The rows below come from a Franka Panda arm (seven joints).
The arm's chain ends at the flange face. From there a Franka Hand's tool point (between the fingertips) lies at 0.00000 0.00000 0.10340 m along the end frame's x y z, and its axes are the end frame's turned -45 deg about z.
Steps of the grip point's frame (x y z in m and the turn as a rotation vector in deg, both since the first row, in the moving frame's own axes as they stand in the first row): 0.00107, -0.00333, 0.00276, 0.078, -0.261, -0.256; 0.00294, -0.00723, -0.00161, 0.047, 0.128, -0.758; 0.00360, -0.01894, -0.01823, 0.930, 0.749, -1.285; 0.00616, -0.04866, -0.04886, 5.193, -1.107, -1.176; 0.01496, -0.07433, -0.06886, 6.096, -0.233, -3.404
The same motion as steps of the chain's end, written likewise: -0.00117, -0.00335, 0.00276, -0.129, -0.240, -0.256; -0.00314, -0.00697, -0.00161, 0.124, 0.057, -0.758; -0.01059, -0.01380, -0.01821, 1.187, -0.128, -1.285; -0.02197, -0.03364, -0.04842, 2.889, -4.455, -1.176; -0.03370, -0.05591, -0.06827, 4.146, -4.475, -3.404
